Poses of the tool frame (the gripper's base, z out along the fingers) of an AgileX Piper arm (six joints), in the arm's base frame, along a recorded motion.
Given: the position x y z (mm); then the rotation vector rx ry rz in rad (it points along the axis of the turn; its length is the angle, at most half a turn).
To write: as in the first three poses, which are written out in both.
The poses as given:
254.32 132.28 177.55 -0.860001 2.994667 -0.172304
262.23 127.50 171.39 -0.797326 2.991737 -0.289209
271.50 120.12 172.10 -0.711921 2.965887 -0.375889
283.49 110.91 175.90 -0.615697 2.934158 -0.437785
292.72 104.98 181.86 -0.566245 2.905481 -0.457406
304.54 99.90 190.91 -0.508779 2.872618 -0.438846
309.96 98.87 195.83 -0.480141 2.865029 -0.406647
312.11 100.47 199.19 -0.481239 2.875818 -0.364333
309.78 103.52 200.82 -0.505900 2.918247 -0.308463
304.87 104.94 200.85 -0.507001 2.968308 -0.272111
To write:
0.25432 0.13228 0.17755 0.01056 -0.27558 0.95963 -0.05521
0.26223 0.12750 0.17139 0.01598 -0.25637 0.96196 -0.09299
0.27150 0.12012 0.17210 0.03419 -0.23152 0.96451 -0.12224
0.28349 0.11091 0.17590 0.05584 -0.20289 0.96690 -0.14426
0.29272 0.10498 0.18186 0.07309 -0.18854 0.96743 -0.15230
0.30454 0.09990 0.19091 0.09558 -0.17167 0.96926 -0.14807
0.30996 0.09887 0.19583 0.10395 -0.16280 0.97143 -0.13788
0.31211 0.10047 0.19919 0.10138 -0.16293 0.97363 -0.12335
0.30978 0.10352 0.20082 0.08181 -0.16932 0.97672 -0.10324
0.30487 0.10494 0.20085 0.05898 -0.16739 0.98002 -0.08984

